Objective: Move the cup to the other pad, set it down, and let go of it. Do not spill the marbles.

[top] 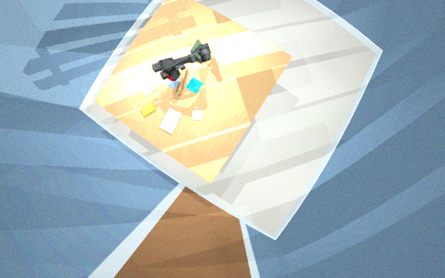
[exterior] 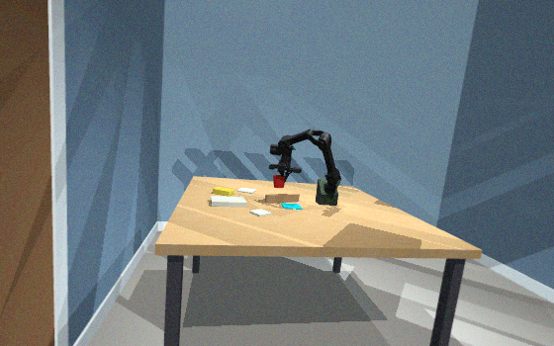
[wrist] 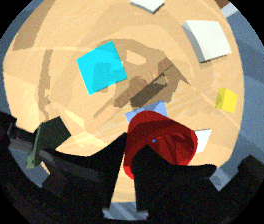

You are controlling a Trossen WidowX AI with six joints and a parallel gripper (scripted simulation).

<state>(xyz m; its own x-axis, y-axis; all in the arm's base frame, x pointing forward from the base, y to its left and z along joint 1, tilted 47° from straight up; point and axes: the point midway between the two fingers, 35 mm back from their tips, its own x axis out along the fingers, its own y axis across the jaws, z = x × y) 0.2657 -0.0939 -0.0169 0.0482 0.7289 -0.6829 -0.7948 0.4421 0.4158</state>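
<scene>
The cyan pad lies 1 cm behind my gripper tip, 14 cm to the left of it and 12 cm below it. Also, from my gripper tip: long white block 34 cm ahead, 9 cm to the left, 10 cm below; then red cup 2 cm ahead, 2 cm to the right; then pale blue pad 3 cm ahead, 6 cm to the right, 12 cm below.
</scene>
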